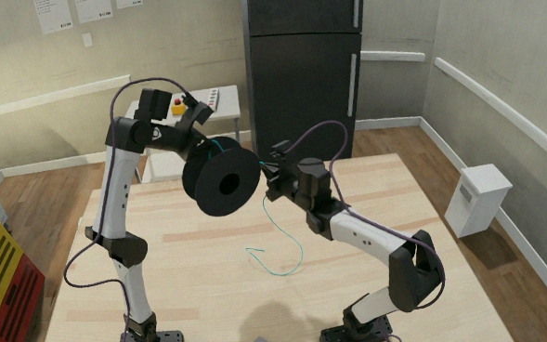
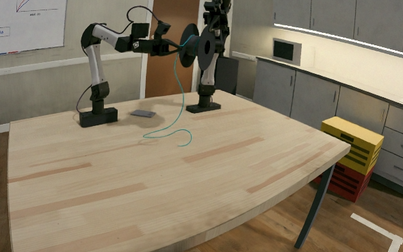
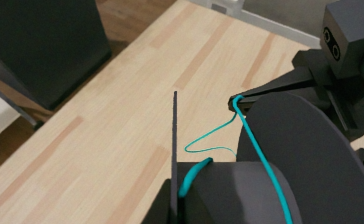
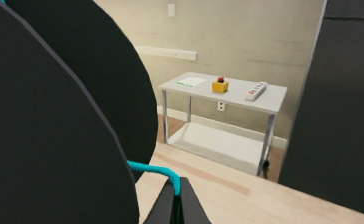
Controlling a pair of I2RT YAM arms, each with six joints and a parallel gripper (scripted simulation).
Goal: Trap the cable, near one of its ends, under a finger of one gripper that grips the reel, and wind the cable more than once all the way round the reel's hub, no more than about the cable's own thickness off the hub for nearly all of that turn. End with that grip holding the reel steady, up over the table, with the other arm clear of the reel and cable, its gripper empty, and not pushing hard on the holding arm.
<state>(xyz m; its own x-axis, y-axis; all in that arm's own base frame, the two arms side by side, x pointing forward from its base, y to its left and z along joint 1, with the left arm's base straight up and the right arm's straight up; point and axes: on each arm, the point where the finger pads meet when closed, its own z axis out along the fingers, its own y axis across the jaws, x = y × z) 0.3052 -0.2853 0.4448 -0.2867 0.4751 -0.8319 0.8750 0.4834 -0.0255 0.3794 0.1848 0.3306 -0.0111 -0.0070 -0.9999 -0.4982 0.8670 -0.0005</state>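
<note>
My right hand is 4 cm past the black reel, 10 cm to the right of it and 1 cm below it. The rest, counted from my right hand: flat grey plate: 38 cm behind, 3 cm to the left, 37 cm below.
The black reel is 30 mm behind my left hand, 20 mm to the right of it and 70 mm below it. From my left hand the other things lie so: flat grey plate (370 mm behind, 100 mm to the right, 450 mm below).
</note>
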